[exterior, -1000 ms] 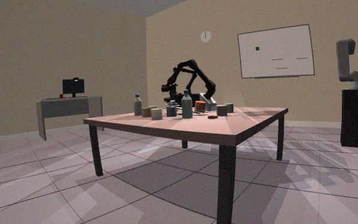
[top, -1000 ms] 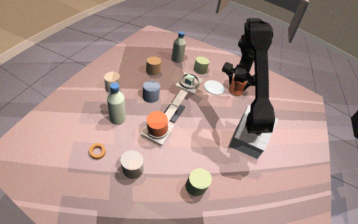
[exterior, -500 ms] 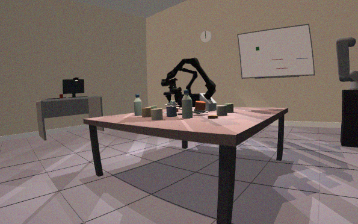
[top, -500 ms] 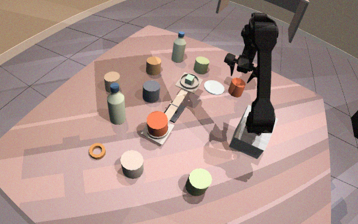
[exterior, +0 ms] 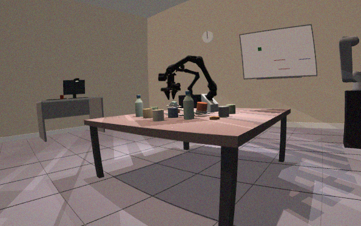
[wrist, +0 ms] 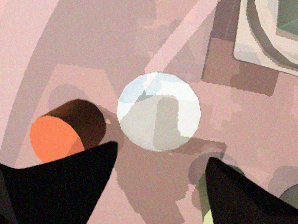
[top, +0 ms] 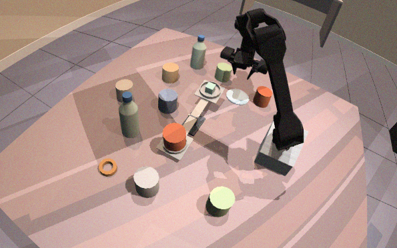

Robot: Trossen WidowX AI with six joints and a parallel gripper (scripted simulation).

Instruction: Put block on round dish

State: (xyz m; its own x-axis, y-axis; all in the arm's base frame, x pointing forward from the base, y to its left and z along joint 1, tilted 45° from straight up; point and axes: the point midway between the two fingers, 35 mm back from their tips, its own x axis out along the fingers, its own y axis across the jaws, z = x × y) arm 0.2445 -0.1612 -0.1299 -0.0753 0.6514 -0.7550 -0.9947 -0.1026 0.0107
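My gripper tip is 110 mm to the right of the pale green block, 80 mm short of it and 30 mm above it. Round my gripper tip: white round dish: 120 mm below, 20 mm to the right, 10 mm behind; then blue cup: 210 mm to the left, 180 mm ahead, 80 mm below; then small balance: 230 mm to the left, 100 mm below, 80 mm ahead.
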